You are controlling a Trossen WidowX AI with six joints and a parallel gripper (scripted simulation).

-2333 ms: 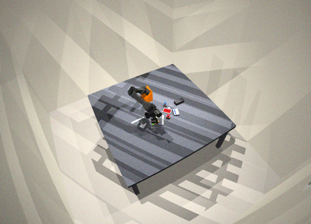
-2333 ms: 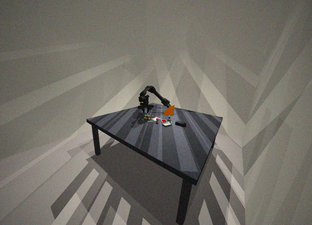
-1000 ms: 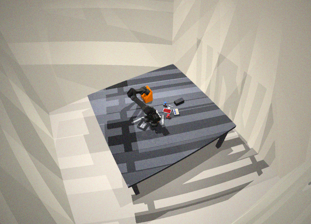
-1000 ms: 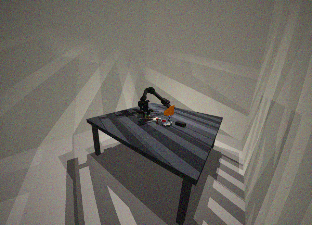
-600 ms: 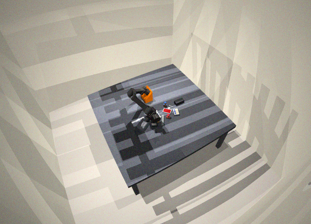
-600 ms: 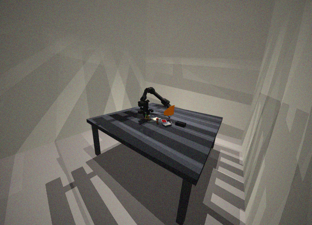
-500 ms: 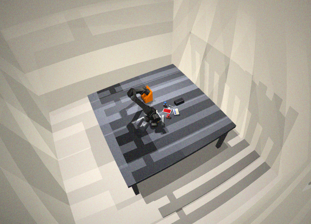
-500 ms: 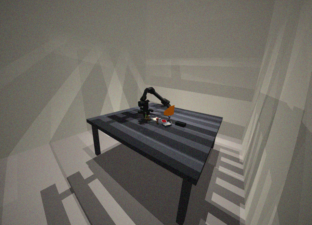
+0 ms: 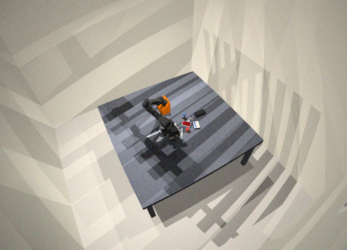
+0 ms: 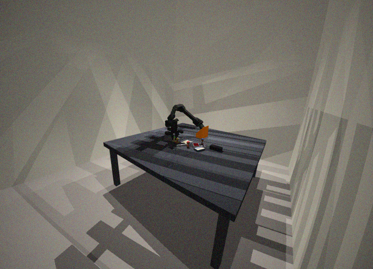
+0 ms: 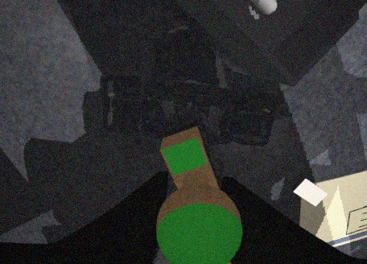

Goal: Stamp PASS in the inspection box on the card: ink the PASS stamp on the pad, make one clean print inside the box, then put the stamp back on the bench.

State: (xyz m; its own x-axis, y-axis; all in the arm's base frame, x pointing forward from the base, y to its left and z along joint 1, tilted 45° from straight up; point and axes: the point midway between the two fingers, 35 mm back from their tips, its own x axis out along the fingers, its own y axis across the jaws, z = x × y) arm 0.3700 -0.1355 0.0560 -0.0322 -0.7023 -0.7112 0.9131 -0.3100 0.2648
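Right now my gripper tip is 40 mm to the right of the yellow-topped stamp and 10 mm above it. Also, from my gripper tip: grey bar 110 mm to the left, 20 mm below; green-topped PASS stamp right at my gripper tip; grey tray 100 mm to the right, 50 mm behind, 20 mm below.
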